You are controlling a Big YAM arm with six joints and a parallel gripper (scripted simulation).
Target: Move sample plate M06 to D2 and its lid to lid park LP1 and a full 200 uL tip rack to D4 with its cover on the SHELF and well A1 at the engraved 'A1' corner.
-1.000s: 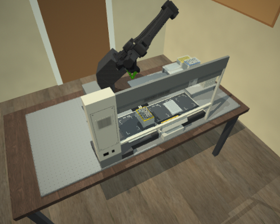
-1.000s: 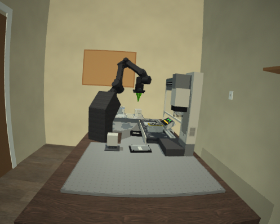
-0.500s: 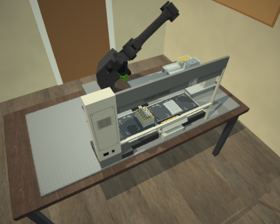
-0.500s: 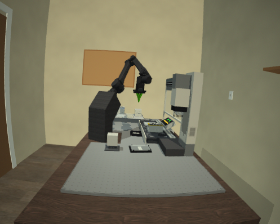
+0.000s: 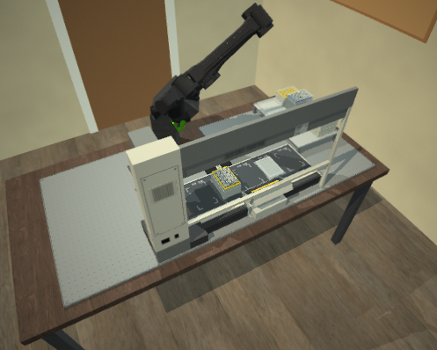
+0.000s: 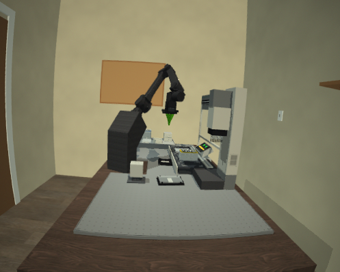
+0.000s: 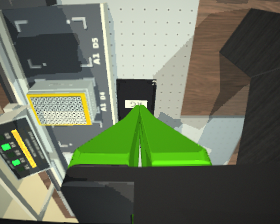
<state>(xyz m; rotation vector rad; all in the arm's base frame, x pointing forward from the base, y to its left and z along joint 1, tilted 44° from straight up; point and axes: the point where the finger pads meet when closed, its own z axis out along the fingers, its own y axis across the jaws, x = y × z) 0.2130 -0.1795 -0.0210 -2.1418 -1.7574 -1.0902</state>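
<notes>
Right now my hand is 25 cm above the white ready button box, 19 cm past it and 14 cm to the left of it. Also, from my hand: yellow-framed tip rack: 22 cm below, 17 cm ahead, 12 cm to the left; then pipetting head: 24 cm ahead, 22 cm to the right, 7 cm above; then perforated board: 31 cm below, 14 cm to the left, 2 cm ahead.
</notes>
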